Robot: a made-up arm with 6 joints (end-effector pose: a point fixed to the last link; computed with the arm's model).
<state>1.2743 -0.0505 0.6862 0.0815 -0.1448 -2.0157</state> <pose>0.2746 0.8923 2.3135 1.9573 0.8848 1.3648</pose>
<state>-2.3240 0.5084 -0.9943 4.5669 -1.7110 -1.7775</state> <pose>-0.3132 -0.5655 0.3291 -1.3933 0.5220 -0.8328</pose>
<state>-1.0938 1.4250 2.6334 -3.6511 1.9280 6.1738</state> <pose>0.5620 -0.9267 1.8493 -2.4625 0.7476 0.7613</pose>
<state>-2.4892 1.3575 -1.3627 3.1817 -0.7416 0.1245</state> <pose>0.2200 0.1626 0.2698 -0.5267 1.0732 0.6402</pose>
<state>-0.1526 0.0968 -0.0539 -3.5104 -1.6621 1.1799</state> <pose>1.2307 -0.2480 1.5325 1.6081 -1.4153 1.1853</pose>
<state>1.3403 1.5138 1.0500 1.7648 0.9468 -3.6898</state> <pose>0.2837 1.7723 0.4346 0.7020 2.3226 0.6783</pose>
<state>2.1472 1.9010 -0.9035 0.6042 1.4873 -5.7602</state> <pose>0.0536 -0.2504 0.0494 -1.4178 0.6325 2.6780</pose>
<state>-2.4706 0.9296 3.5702 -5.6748 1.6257 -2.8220</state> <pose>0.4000 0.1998 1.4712 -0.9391 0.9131 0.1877</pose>
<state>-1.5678 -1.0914 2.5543 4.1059 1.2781 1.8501</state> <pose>-0.1312 1.3519 0.5471 -0.6639 -2.5827 0.4136</pose>
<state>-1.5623 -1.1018 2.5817 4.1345 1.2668 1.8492</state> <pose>-0.1405 1.3316 0.5018 -0.6750 -2.6131 0.4700</pose>
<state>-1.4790 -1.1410 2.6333 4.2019 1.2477 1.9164</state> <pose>-0.2506 1.2639 0.3897 -0.6104 -2.7470 0.5302</pose>
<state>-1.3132 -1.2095 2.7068 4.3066 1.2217 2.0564</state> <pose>-0.4363 1.1086 0.2229 -0.3999 -2.9903 0.5520</pose>
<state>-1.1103 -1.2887 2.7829 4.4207 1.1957 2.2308</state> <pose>-0.5961 0.8776 0.0584 0.0182 2.9752 -0.4410</pose>
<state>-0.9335 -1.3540 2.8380 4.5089 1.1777 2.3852</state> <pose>-0.6729 0.6632 -0.0541 -0.3389 2.8388 -0.2827</pose>
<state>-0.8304 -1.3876 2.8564 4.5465 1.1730 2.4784</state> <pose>-0.7017 0.5501 -0.1004 -0.5412 2.7736 -0.1701</pose>
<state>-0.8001 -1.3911 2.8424 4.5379 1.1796 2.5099</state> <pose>-0.7265 0.5370 -0.0964 -0.5873 2.7869 -0.1148</pose>
